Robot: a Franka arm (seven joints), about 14 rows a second.
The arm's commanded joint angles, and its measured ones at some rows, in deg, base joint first. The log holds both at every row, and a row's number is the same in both.
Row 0, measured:
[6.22, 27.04, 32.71, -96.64, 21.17, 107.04, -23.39]
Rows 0 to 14, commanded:
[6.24, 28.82, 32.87, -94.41, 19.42, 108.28, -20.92]
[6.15, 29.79, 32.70, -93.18, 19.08, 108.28, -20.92]
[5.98, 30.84, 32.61, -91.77, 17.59, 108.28, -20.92]
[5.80, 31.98, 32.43, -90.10, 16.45, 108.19, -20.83]
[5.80, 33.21, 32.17, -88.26, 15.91, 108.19, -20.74]
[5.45, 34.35, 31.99, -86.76, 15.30, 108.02, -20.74]
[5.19, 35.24, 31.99, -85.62, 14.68, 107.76, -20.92]
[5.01, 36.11, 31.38, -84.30, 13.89, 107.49, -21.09]
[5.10, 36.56, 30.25, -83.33, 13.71, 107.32, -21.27]
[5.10, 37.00, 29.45, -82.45, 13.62, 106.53, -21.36]
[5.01, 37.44, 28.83, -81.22, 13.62, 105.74, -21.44]
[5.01, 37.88, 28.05, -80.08, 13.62, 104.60, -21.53]
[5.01, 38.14, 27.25, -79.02, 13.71, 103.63, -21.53]
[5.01, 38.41, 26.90, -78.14, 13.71, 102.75, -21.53]
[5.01, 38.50, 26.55, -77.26, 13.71, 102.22, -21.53]
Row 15, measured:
[4.54, 36.74, 27.08, -81.41, 14.74, 104.63, -22.38]
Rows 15 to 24, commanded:
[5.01, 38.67, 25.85, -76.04, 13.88, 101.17, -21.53]
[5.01, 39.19, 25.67, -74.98, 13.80, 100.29, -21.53]
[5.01, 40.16, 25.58, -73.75, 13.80, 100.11, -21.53]
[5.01, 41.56, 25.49, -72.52, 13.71, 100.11, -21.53]
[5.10, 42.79, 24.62, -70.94, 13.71, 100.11, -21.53]
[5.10, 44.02, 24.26, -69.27, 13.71, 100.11, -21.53]
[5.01, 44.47, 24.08, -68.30, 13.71, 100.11, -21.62]
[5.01, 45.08, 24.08, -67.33, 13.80, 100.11, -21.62]
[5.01, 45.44, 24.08, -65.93, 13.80, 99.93, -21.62]
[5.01, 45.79, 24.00, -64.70, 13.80, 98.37, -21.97]
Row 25, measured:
[4.44, 43.31, 23.98, -70.08, 14.71, 101.04, -22.39]
